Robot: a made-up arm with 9 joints.
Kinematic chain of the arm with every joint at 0, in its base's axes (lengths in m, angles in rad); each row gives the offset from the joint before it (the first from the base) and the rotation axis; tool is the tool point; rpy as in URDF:
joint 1: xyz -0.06 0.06 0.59 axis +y
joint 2: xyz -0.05 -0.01 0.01 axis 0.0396 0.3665 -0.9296
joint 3: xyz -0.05 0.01 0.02 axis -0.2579 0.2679 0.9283
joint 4: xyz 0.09 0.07 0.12 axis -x
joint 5: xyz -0.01 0 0.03 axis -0.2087 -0.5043 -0.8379
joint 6: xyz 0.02 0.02 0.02 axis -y
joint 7: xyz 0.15 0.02 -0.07 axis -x
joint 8: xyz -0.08 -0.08 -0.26 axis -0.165 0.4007 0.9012
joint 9: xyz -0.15 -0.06 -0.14 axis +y
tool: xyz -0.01 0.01 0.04 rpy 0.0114 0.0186 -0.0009
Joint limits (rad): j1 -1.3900..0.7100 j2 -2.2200..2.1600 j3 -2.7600..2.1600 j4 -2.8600..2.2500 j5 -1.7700..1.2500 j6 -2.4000..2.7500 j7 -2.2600..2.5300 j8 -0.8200..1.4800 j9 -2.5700..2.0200
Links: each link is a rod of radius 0.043 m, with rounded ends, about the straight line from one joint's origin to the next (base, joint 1, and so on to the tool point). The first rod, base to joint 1, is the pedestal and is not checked.
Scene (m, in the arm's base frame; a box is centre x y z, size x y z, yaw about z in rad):
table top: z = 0
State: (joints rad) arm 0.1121 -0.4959 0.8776 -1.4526 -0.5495 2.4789 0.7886 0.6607 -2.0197
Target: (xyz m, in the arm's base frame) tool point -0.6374 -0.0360 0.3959
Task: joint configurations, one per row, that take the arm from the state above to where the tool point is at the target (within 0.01 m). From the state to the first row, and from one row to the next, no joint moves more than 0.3 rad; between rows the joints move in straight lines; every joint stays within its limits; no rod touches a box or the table.
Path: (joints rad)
1: 0.1511 -0.6580 1.1016 -1.4891 -0.6966 2.3871 0.7866 0.6198 -2.0187
2: 0.1902 -0.8200 1.3256 -1.5256 -0.8437 2.2953 0.7845 0.5788 -2.0178
3: 0.2292 -0.9821 1.5497 -1.5621 -0.9909 2.2035 0.7825 0.5379 -2.0168
4: 0.2683 -1.1441 1.7737 -1.5986 -1.1380 2.1117 0.7804 0.4970 -2.0158

